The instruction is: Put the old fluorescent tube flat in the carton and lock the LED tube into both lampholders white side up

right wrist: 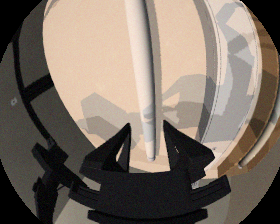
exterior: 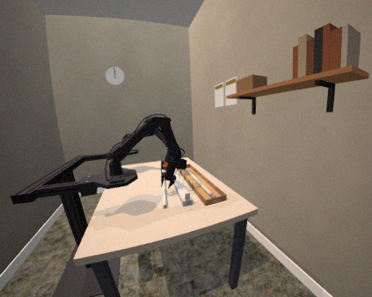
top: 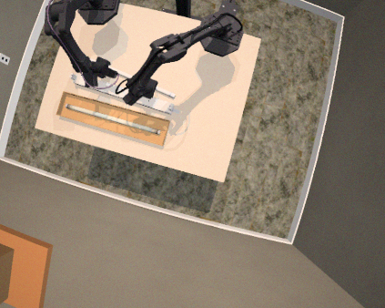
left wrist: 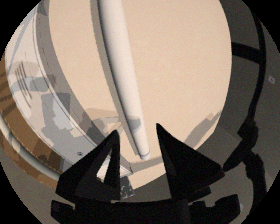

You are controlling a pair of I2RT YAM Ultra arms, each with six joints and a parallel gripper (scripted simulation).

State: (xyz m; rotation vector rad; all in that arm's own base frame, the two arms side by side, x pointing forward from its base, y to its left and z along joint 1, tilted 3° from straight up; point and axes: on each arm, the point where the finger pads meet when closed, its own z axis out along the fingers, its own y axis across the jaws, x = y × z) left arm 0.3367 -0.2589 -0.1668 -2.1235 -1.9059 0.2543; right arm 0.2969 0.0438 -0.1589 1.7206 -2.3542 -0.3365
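Now: the LED tube 1 cm ahead of my right hand, 12 cm to the left of it and 4 cm below it. Round my right hand: carton: 27 cm ahead, 10 cm to the left, 3 cm below; light fixture: 11 cm ahead, 12 cm to the left; old fluorescent tube: 27 cm ahead, 10 cm to the left, 3 cm below.
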